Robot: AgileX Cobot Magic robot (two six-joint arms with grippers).
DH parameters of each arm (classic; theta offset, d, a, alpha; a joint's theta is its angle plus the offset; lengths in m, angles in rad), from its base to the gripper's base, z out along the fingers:
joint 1: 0 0.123 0 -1.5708
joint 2: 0.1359 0 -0.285 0
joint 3: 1.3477 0 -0.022 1.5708
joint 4: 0 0.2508 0 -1.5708
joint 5: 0 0 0.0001 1.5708
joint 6: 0 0.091 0 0
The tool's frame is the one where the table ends.
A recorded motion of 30 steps. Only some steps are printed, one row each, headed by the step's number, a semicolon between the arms.
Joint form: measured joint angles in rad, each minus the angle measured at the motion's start. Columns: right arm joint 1, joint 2, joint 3, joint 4, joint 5, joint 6; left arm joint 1, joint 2, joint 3, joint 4, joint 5, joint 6.
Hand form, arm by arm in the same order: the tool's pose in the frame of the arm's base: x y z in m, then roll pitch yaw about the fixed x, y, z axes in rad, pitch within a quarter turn. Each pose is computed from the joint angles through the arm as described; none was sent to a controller.
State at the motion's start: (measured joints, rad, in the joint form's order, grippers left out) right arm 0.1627 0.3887 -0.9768 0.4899 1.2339 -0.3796; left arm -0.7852 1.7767 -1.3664 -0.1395 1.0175 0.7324
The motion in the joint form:
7: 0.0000 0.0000 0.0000 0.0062 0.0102 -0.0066; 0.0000 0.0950 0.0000 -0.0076 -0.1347 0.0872
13: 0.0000 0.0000 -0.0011 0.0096 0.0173 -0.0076; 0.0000 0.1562 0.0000 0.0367 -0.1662 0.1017
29: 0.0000 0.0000 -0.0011 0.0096 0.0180 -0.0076; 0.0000 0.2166 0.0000 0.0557 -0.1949 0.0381
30: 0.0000 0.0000 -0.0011 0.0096 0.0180 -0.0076; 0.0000 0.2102 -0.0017 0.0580 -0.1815 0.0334
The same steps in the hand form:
7: -0.0013 0.0414 0.3987 3.0569 1.1028 -2.5447; 0.2637 -0.2782 0.2125 3.0386 0.2792 1.6004
13: -0.0019 0.0416 0.3986 3.0530 1.0984 -2.5430; 0.2712 -0.2811 0.1892 3.0256 0.2271 1.5675
29: -0.0020 0.0416 0.3985 3.0528 1.0978 -2.5429; 0.2763 -0.2841 0.1659 3.0484 0.1984 1.6272
30: -0.0020 0.0416 0.3985 3.0528 1.0978 -2.5429; 0.2756 -0.2833 0.1685 3.0518 0.1939 1.6303

